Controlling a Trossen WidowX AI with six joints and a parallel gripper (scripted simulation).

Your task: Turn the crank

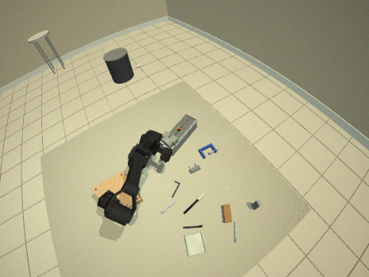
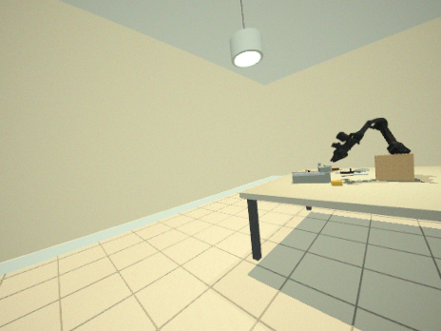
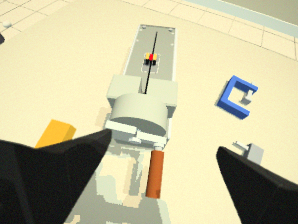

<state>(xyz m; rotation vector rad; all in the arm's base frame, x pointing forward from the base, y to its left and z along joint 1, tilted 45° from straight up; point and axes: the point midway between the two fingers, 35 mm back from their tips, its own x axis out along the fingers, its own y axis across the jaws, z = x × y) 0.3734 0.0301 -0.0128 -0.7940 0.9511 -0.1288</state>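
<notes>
Right now my gripper tip is 20 mm past the brown crank handle and 60 mm above it. The rest, counted from my gripper tip: red pointer (150 mm ahead, 70 mm to the left, 60 mm below); grey clamp (70 mm ahead, 150 mm to the right, 130 mm below); orange block (30 mm behind, 180 mm to the left, 130 mm below).
</notes>
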